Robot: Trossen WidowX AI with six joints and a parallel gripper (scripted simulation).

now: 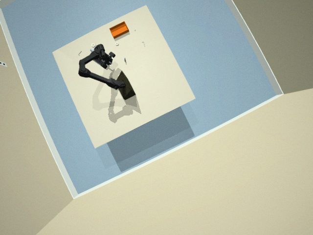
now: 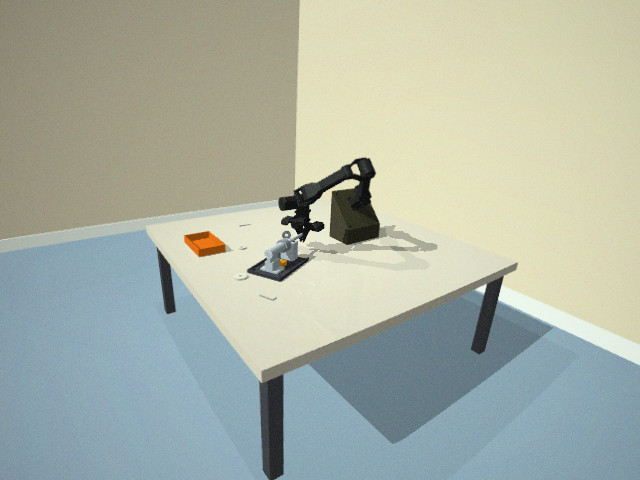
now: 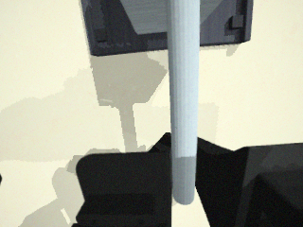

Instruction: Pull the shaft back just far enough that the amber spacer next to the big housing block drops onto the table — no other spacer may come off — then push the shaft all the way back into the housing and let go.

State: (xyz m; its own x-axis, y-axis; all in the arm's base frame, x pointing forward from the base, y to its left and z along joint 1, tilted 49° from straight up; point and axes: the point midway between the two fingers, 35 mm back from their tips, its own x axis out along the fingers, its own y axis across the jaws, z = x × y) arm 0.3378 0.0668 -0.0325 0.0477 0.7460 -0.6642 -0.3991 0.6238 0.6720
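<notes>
Right now the pale grey shaft is 7 cm ahead of my gripper tip, 4 cm above it and 3 cm to the left of it. Round my gripper tip: amber spacer (17 cm ahead, 8 cm to the left, 3 cm below); then orange tray (34 cm ahead, 28 cm to the right, 3 cm below).
</notes>
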